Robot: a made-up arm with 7 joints. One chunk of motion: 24 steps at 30 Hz.
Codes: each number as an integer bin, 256 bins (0 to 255) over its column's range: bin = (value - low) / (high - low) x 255, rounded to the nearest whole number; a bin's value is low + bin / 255 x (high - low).
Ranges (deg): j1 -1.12..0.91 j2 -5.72..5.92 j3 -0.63..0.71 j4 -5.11..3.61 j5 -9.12..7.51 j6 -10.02..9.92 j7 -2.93..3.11
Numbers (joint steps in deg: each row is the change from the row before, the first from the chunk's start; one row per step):
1: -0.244 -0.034 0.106 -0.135 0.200 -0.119 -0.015
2: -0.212 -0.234 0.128 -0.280 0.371 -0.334 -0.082
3: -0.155 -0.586 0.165 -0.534 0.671 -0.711 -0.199
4: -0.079 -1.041 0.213 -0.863 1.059 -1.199 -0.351
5: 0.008 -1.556 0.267 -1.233 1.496 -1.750 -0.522
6: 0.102 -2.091 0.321 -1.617 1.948 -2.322 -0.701
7: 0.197 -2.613 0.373 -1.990 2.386 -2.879 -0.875
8: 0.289 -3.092 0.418 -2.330 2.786 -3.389 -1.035
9: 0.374 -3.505 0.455 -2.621 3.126 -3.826 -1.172
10: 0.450 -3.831 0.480 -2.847 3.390 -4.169 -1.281
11: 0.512 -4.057 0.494 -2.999 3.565 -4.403 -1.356
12: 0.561 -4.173 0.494 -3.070 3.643 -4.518 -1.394
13: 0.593 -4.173 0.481 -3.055 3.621 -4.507 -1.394
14: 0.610 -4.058 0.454 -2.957 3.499 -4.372 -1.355
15: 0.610 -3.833 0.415 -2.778 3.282 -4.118 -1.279
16: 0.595 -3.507 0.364 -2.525 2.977 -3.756 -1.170
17: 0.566 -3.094 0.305 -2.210 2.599 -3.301 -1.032
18: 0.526 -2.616 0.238 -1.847 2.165 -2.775 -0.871
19: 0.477 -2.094 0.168 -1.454 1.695 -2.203 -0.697
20: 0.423 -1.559 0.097 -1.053 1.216 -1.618 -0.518
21: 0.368 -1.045 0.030 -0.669 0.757 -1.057 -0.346
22: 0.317 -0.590 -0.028 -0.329 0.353 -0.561 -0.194
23: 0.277 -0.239 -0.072 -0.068 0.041 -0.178 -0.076
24: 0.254 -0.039 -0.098 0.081 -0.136 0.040 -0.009
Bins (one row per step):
1: 110 125 140 145 143 127 123
2: 114 120 144 141 146 124 120
3: 121 112 151 134 150 119 115
4: 131 103 160 124 156 113 109
5: 142 91 171 113 163 106 102
6: 154 80 181 102 170 98 94
7: 165 68 191 91 176 91 87
8: 177 58 199 81 183 85 80
9: 188 49 206 73 188 79 74
10: 197 41 211 66 192 75 70
11: 205 36 214 62 195 72 66
12: 211 34 214 60 196 70 65
13: 215 34 211 60 195 71 65
14: 217 36 206 63 193 72 66
15: 217 41 199 68 190 75 70
16: 215 48 189 76 185 80 74
17: 212 58 178 85 180 86 80
18: 207 68 165 95 173 93 87
19: 201 79 152 107 166 100 94
20: 194 91 138 119 158 107 102
21: 187 102 126 130 151 115 109
22: 181 112 115 140 145 121 116
23: 175 120 106 147 140 126 120
24: 173 124 101 152 138 129 123

